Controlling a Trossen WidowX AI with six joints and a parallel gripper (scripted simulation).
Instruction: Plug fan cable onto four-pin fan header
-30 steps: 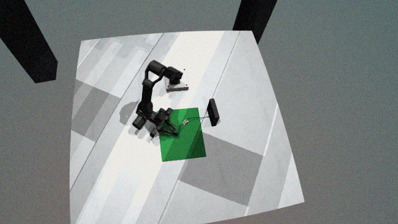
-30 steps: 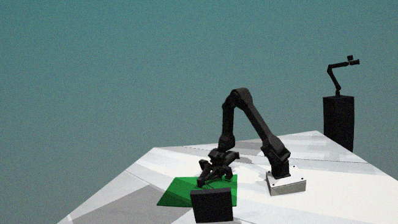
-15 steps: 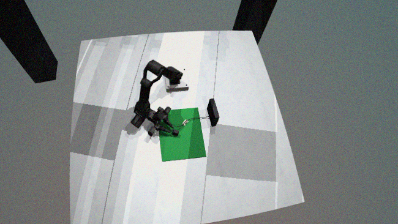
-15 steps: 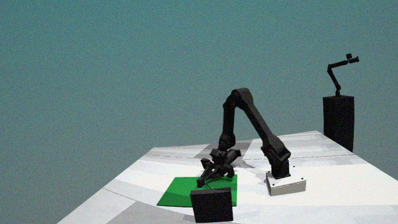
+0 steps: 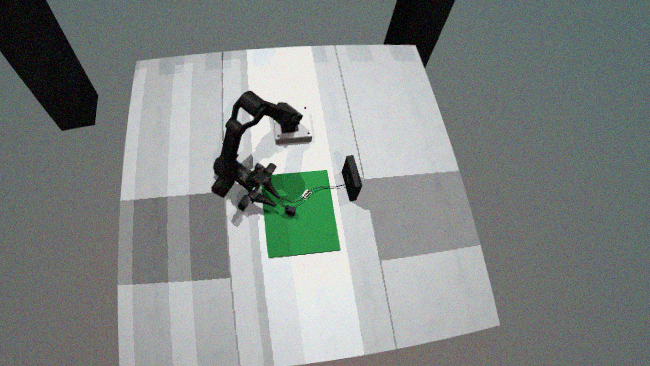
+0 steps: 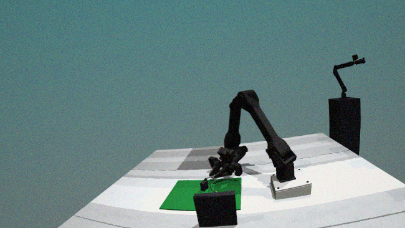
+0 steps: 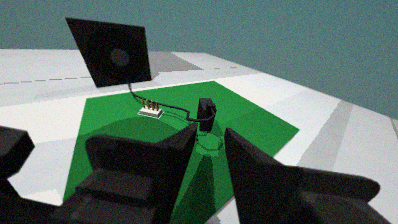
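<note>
My gripper tip is 3 cm short of the black plug, 4 cm to the right of it and 2 cm above it. Round my gripper tip: whitish fan header: 3 cm behind, 11 cm to the left, 4 cm below; then green board: 3 cm ahead, 7 cm to the left, 6 cm below; then black fan: 4 cm behind, 26 cm to the left, 2 cm above.
</note>
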